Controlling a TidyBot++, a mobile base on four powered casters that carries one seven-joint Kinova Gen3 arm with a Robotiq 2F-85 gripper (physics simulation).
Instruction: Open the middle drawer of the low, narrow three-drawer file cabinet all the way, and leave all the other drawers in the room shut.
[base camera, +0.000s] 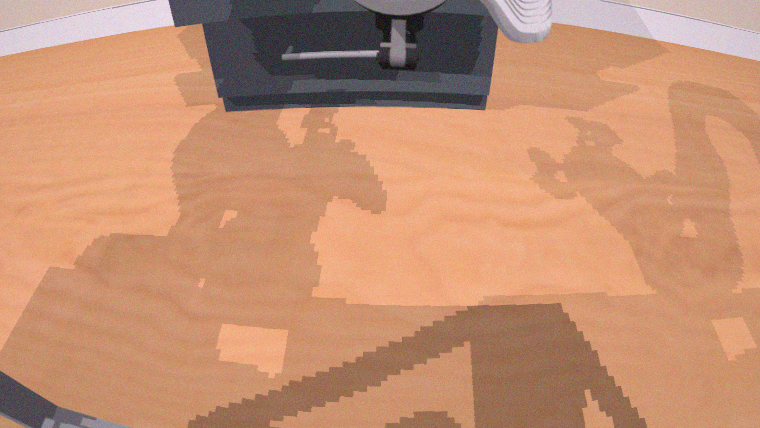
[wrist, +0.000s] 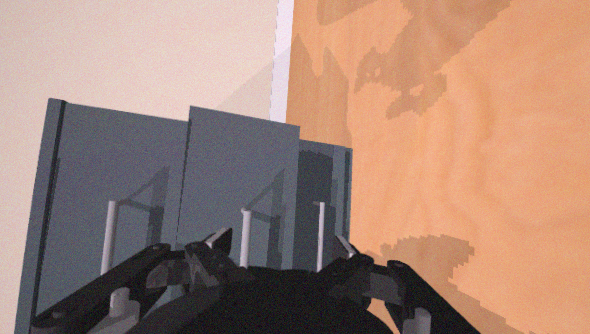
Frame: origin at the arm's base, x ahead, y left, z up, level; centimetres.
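Where they show: gripper, fingertip midpoint: (wrist: 282, 243).
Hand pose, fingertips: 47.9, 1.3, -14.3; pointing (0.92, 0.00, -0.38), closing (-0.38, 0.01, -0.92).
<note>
After its pixels a point has its place, as x, y, z.
The dark grey file cabinet (base camera: 356, 99) @(68.1, 8.3, -38.2) (wrist: 37, 200) @(66.5, 1.1, 11.8) lies sideways in the wrist view, its top end at the left. The middle drawer (base camera: 196, 10) @(57.6, 26.1, -18.3) (wrist: 230, 160) @(58.8, -5.8, -10.3) stands out a little from the top drawer (wrist: 110, 150) @(66.8, -6.0, 5.3) and bottom drawer (base camera: 319, 37) @(66.0, 12.8, -26.6) (wrist: 314, 175) @(66.7, -4.6, -27.7), which look shut. Its bar handle (wrist: 246, 235) @(54.9, 2.9, -12.5) shows between my fingertips in the wrist view, nearer the left one. The bottom drawer's handle (base camera: 329, 54) @(62.6, 10.9, -27.8) (wrist: 321, 232) @(62.8, 6.1, -27.9) also shows between them, near the right one. My gripper (base camera: 397, 55) (wrist: 282, 243) @(47.9, 1.3, -14.3) is open and empty. How far it is from the handles is unclear.
The top drawer's handle (wrist: 109, 235) @(62.8, 4.6, 2.9) is left of the gripper in the wrist view. A pale wall (wrist: 150, 50) @(122.8, -50.4, 20.3) with a white baseboard (base camera: 79, 34) @(118.0, 104.5, -37.4) (wrist: 282, 75) @(121.6, -55.5, -36.1) runs behind the cabinet. Shadows lie on the wooden floor (base camera: 478, 212) @(46.0, -8.2, -39.6) (wrist: 525, 150) @(41.1, -9.1, -39.6) in front.
</note>
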